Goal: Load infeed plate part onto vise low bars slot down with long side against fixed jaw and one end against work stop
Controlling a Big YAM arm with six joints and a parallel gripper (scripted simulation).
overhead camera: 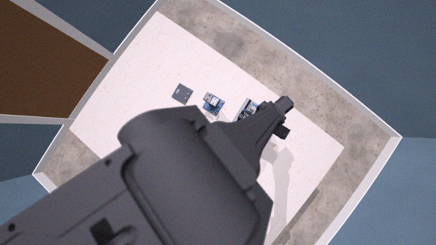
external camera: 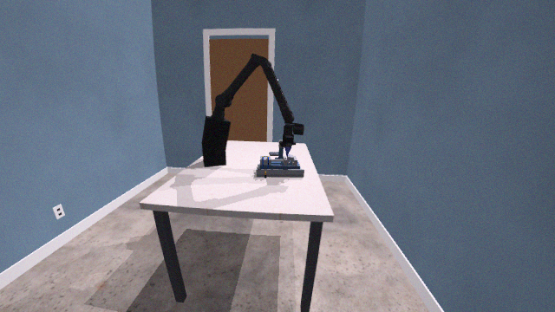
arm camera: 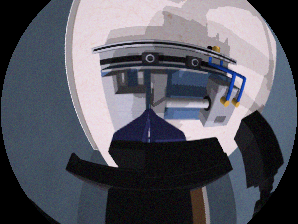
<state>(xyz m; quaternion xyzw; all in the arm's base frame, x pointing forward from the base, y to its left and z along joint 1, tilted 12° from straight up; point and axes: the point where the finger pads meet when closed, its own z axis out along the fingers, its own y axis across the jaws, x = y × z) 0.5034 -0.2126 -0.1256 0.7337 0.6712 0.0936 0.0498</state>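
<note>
My gripper is now 3 cm above the part and 2 cm short of it. Also, from my hand: dark square plate (41 cm to the left, 11 cm below, 3 cm behind).
</note>
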